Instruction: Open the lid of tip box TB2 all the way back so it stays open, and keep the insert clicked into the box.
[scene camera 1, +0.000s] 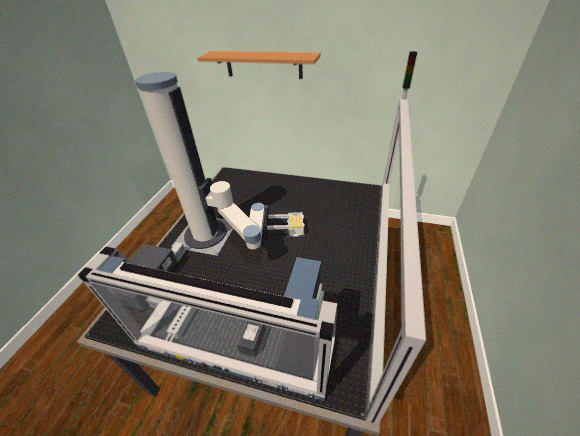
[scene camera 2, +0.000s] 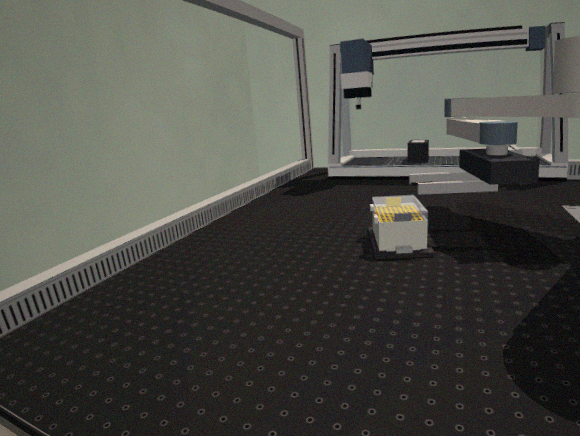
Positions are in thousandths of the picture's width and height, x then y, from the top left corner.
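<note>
There's a clear lid (scene camera 2: 670, 478) that you can see here.
</note>
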